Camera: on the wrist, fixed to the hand. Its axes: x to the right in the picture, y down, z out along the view.
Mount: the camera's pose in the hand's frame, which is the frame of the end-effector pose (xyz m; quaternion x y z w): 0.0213 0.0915 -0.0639 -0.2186 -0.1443 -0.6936 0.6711
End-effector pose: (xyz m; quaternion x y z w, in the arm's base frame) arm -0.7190 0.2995 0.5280 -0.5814 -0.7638 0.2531 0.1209
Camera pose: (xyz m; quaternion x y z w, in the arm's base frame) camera -0.6190 0.3534 0.5313 0.1497 -0.9885 0.0029 0.0194
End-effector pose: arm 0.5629 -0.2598 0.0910 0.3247 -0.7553 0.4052 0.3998
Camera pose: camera 0.5001 -0.1655 0.0997 0.7129 -0.4279 -0.2173 0.5113
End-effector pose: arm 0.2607 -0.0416 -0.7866 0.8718 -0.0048 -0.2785 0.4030
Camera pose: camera 0.3297 -0.0636 -0.6991 0.4601 0.6042 -0.5932 0.2672
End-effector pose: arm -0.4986 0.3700 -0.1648 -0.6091 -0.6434 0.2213 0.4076
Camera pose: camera -0.3911 0.3917 -0.1944 -0.0197 -0.9614 -0.1869 0.2010
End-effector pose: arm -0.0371 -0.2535 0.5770 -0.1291 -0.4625 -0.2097 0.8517
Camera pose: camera 0.0637 -0.2046 0.5581 0.0177 -0.4770 -0.8139 0.3312
